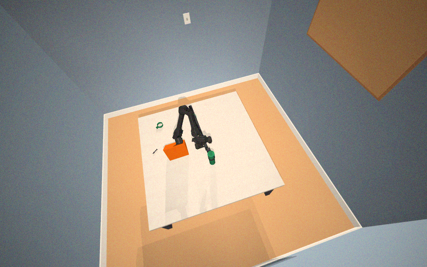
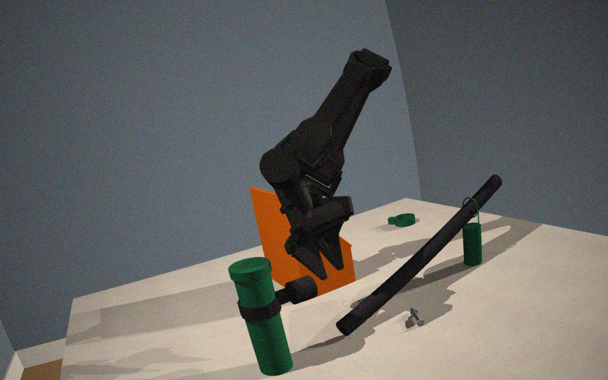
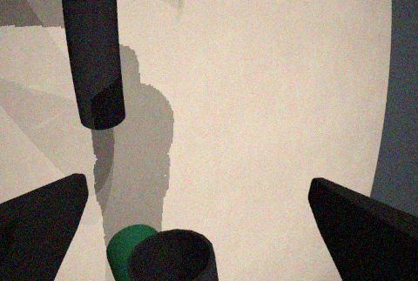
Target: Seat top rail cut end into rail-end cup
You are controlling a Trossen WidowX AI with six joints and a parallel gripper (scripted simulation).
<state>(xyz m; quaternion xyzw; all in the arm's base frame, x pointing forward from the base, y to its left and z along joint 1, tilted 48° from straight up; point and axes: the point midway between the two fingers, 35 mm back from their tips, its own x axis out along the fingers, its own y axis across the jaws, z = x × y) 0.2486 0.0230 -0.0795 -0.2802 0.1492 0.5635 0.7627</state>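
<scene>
My gripper tip is now 3 cm short of the small grey bolt, 14 cm to the right of it and 13 cm above it. Also, from my gripper tip: green band 53 cm behind, 45 cm to the left, 13 cm below; then small green post 10 cm behind, 40 cm to the left, 4 cm below.
</scene>
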